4 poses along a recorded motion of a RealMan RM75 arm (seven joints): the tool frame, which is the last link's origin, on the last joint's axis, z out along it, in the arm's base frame.
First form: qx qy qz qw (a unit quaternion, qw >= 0); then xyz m.
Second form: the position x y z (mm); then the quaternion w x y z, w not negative. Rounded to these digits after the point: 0 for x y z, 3 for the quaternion.
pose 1, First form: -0.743 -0.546 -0.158 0.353 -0.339 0.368 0.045
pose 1, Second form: -339 368 45 0.353 -0.743 -0.546 -0.158
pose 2, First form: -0.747 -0.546 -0.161 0.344 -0.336 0.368 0.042
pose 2, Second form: -336 368 42 0.344 -0.747 -0.546 -0.161
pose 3, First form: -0.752 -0.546 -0.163 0.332 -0.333 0.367 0.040
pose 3, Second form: -333 367 40 0.332 -0.752 -0.546 -0.163
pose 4, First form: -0.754 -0.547 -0.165 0.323 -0.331 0.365 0.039
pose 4, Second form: -331 365 39 0.323 -0.754 -0.547 -0.165
